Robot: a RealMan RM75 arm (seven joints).
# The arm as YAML. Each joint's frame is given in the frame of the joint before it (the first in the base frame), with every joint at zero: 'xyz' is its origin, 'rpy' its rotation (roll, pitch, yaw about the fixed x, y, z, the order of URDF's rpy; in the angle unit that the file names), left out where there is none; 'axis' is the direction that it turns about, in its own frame. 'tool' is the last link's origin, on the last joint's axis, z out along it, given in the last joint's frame.
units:
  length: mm
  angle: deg
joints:
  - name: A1
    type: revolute
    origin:
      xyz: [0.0, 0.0, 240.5]
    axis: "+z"
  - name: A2
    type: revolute
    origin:
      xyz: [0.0, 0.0, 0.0]
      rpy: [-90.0, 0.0, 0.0]
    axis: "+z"
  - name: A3
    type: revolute
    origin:
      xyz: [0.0, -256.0, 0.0]
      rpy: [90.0, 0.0, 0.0]
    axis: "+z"
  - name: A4
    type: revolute
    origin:
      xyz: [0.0, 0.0, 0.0]
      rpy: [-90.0, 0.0, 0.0]
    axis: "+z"
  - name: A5
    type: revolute
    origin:
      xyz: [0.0, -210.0, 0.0]
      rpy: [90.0, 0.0, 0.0]
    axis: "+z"
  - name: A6
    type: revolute
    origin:
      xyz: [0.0, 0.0, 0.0]
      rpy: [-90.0, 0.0, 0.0]
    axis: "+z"
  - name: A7
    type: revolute
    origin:
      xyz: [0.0, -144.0, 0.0]
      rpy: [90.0, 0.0, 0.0]
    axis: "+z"
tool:
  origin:
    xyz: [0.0, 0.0, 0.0]
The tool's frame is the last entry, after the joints.
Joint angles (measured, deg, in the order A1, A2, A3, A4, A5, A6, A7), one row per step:
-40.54, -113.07, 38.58, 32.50, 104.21, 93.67, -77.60
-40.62, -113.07, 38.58, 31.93, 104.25, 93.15, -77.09
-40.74, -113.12, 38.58, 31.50, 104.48, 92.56, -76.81
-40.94, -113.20, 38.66, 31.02, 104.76, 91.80, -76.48
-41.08, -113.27, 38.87, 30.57, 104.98, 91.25, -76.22
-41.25, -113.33, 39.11, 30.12, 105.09, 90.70, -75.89
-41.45, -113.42, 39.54, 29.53, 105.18, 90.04, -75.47
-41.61, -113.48, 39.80, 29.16, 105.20, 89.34, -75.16
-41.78, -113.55, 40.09, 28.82, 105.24, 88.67, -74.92
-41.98, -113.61, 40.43, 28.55, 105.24, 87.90, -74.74
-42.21, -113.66, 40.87, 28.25, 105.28, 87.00, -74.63
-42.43, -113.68, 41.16, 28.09, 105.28, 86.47, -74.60
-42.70, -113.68, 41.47, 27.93, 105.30, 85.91, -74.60
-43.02, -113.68, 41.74, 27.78, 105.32, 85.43, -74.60
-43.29, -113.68, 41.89, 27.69, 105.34, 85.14, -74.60
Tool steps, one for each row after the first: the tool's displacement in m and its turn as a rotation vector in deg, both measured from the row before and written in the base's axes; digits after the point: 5 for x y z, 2 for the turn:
-0.00101, 0.00060, -0.00171, 0.23, 0.13, 0.20
-0.00081, 0.00079, -0.00197, 0.11, 0.27, 0.31
-0.00053, 0.00114, -0.00261, 0.11, 0.40, 0.29
-0.00050, 0.00041, -0.00269, -0.10, 0.36, 0.20
-0.00014, 0.00058, -0.00252, -0.02, 0.32, 0.09
-0.00011, 0.00040, -0.00358, -0.14, 0.41, 0.07
-0.00015, 0.00101, -0.00219, 0.15, 0.35, 0.15
-0.00001, 0.00092, -0.00227, 0.07, 0.37, 0.15
0.00022, 0.00135, -0.00204, 0.15, 0.42, 0.16
0.00012, 0.00153, -0.00236, 0.10, 0.55, 0.24
0.00068, 0.00123, -0.00130, 0.05, 0.33, 0.06
0.00090, 0.00147, -0.00123, 0.05, 0.38, 0.04
0.00135, 0.00153, -0.00110, 0.03, 0.33, -0.05
0.00132, 0.00119, -0.00064, 0.03, 0.20, -0.10

